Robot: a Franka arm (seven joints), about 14 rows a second.
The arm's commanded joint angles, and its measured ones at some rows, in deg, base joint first. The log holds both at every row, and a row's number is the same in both.
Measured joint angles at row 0:
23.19 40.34 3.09 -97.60 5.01 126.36 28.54
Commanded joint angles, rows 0 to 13:
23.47 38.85 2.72 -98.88 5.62 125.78 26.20
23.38 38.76 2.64 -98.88 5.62 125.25 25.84
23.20 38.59 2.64 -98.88 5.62 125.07 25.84
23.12 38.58 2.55 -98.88 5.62 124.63 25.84
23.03 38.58 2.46 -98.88 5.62 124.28 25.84
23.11 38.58 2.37 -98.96 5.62 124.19 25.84
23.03 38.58 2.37 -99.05 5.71 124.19 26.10
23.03 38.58 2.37 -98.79 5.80 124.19 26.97
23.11 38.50 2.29 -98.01 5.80 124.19 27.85
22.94 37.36 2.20 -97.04 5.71 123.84 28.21
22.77 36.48 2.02 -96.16 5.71 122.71 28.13
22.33 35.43 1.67 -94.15 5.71 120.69 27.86
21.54 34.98 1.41 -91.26 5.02 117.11 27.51
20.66 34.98 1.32 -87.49 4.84 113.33 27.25
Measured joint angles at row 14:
22.48 36.57 1.32 -92.83 4.99 120.04 27.32
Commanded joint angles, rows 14 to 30:
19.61 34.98 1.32 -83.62 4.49 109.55 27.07
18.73 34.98 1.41 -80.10 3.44 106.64 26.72
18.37 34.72 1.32 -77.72 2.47 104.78 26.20
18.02 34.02 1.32 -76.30 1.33 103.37 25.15
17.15 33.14 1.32 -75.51 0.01 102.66 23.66
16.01 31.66 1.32 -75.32 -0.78 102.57 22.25
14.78 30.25 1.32 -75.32 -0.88 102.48 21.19
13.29 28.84 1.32 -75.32 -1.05 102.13 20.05
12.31 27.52 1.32 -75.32 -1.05 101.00 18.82
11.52 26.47 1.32 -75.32 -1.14 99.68 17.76
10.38 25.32 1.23 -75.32 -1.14 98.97 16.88
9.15 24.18 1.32 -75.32 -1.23 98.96 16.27
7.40 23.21 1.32 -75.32 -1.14 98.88 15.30
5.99 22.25 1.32 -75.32 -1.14 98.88 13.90
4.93 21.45 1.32 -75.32 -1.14 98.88 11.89
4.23 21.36 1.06 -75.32 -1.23 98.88 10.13
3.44 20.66 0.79 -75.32 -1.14 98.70 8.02
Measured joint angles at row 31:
4.96 21.98 0.43 -74.93 -0.67 99.46 11.40
